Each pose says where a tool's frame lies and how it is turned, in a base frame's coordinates. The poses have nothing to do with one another.
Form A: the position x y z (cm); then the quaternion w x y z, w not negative.
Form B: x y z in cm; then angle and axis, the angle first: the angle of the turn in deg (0 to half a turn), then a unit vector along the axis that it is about. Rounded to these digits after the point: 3 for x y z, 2 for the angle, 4 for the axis.
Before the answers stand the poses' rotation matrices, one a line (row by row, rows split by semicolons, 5 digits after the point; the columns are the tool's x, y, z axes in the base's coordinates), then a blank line. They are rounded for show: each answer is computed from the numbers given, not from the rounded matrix.
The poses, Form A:
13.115 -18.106 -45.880 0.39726 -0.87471 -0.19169 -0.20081
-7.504 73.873 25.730 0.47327 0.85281 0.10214 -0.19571
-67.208 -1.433 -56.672 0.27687 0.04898 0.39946 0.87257
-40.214 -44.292 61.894 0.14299 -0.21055 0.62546 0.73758
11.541 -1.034 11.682 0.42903 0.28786 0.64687 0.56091
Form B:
0.84586 0.49489 0.19900; 0.17580 -0.61088 0.77196; 0.50360 -0.61799 -0.60372
0.90253 0.35946 -0.23713; -0.01104 -0.53117 -0.84719; -0.43048 0.76724 -0.47543
-0.84189 -0.44404 0.30667; 0.52231 -0.52755 0.66999; -0.13572 0.72423 0.67607
-0.87045 -0.47431 -0.13173; -0.05245 -0.17671 0.98286; -0.48946 0.86244 0.12894
-0.46613 -0.10888 0.87799; 0.85372 0.20503 0.47867; -0.23213 0.97268 -0.00262

13.115 -18.106 -45.880 133.19 -0.9531 -0.2089 -0.2188
-7.504 73.873 25.730 123.51 0.9681 0.1159 -0.2222
-67.208 -1.433 -56.672 147.85 0.0510 0.4157 0.9081
-40.214 -44.292 61.894 163.56 -0.2127 0.6320 0.7452
11.541 -1.034 11.682 129.19 0.3187 0.7161 0.6210

